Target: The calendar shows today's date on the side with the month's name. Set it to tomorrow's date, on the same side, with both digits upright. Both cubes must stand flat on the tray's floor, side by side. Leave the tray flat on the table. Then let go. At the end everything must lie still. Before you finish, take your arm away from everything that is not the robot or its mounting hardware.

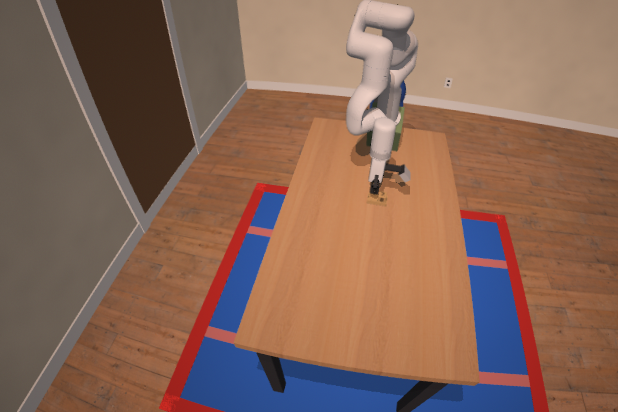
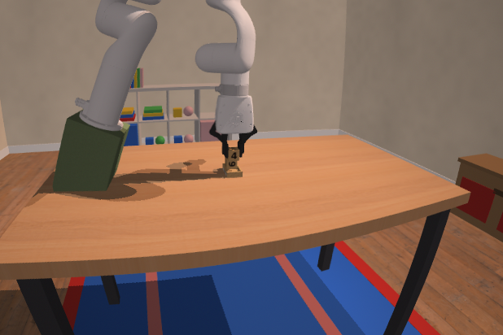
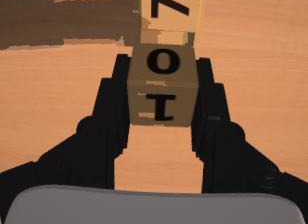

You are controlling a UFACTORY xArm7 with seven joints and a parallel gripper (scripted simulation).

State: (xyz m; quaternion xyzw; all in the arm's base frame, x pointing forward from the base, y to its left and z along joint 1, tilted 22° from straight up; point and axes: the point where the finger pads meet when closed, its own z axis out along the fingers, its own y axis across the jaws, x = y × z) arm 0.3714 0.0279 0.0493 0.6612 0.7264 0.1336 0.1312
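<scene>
The wooden digit cube lies 1 cm below my hand. From my hand the other things lie so: low tray: 2 cm to the left, 7 cm below; then wooden cube: 3 cm to the left, 5 cm below.
</scene>
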